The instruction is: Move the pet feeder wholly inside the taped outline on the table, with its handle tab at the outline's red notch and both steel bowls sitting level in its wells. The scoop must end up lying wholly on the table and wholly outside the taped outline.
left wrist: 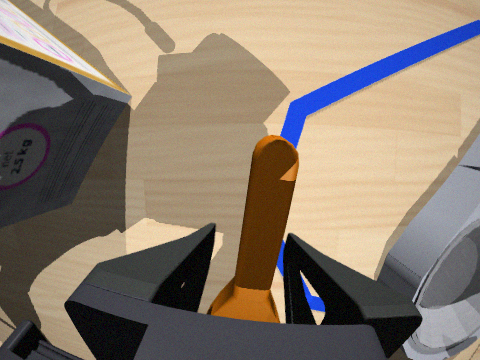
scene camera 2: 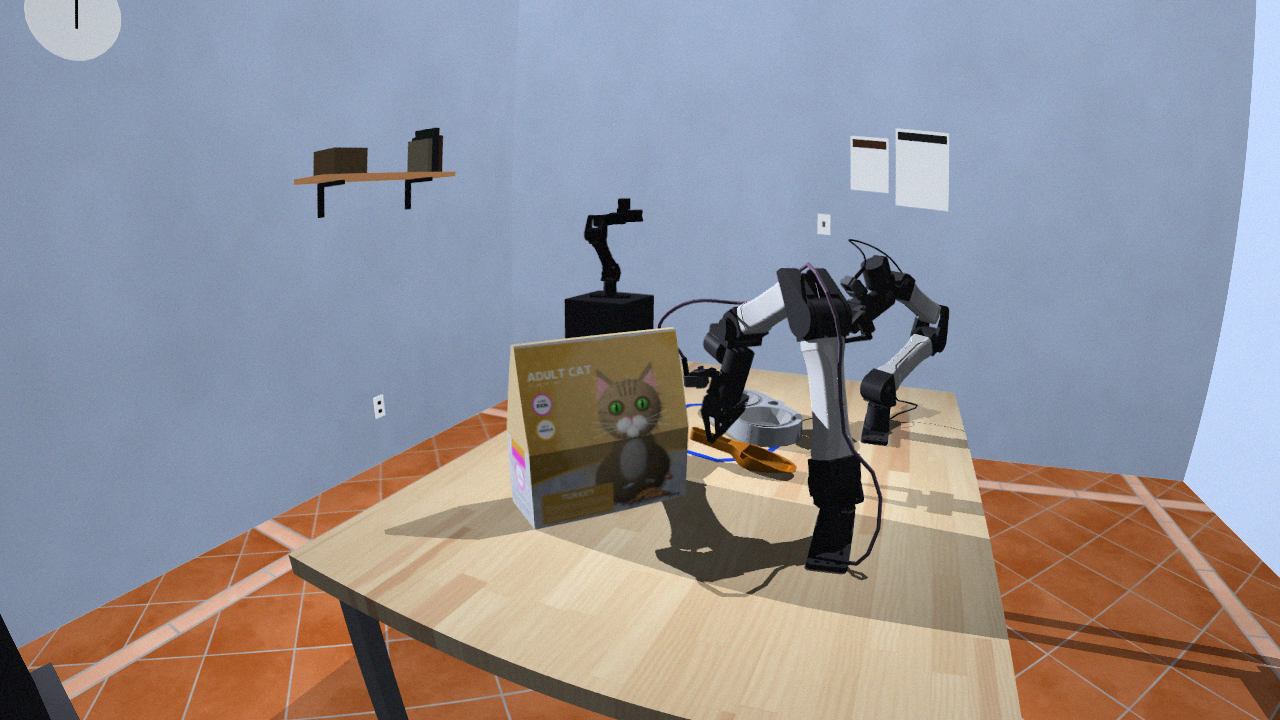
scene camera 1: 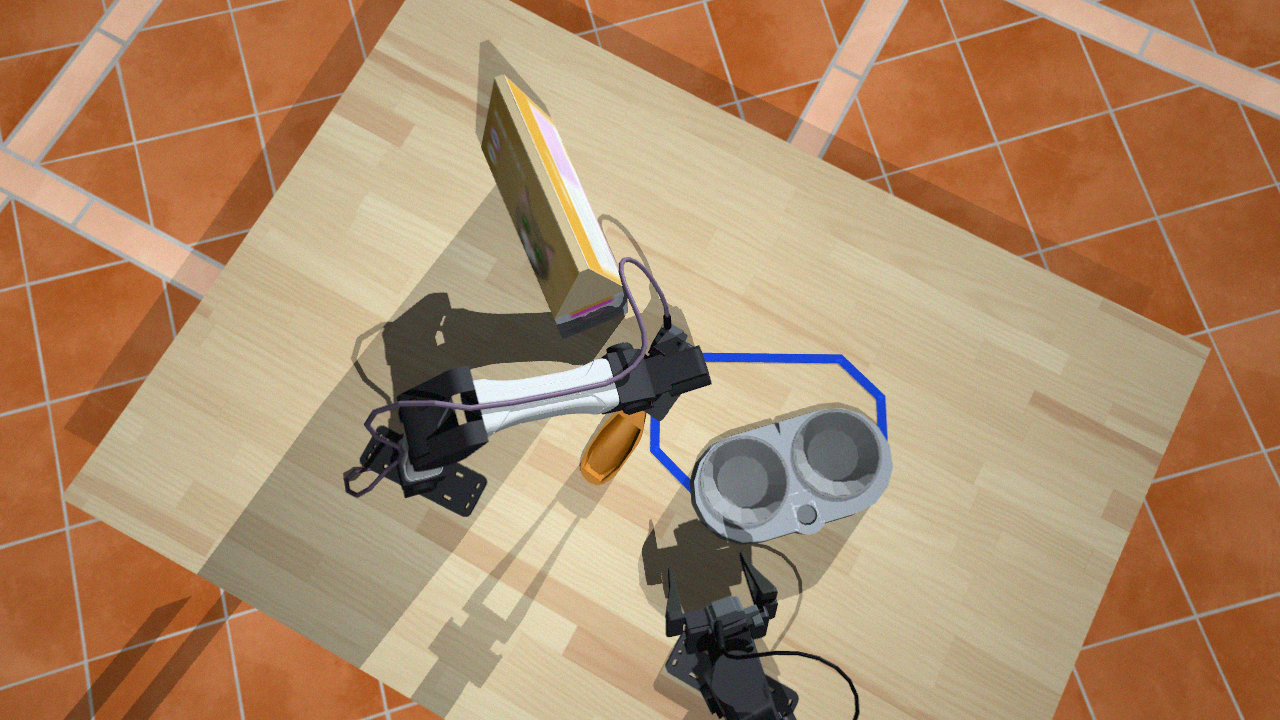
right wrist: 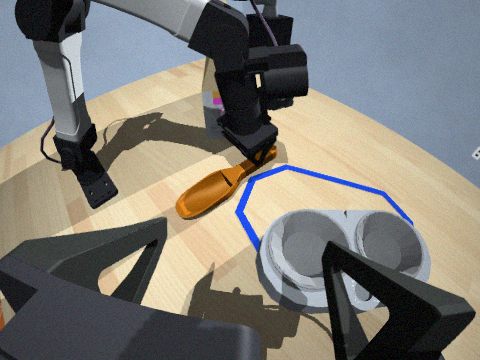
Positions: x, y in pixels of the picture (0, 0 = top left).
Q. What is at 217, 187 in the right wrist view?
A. An orange scoop.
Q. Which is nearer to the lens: the orange scoop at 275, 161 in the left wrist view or the cat food box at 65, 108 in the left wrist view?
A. The orange scoop.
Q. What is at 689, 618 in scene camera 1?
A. My right gripper.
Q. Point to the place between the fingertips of my left gripper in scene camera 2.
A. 714, 439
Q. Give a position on a grey pet feeder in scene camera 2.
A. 791, 433
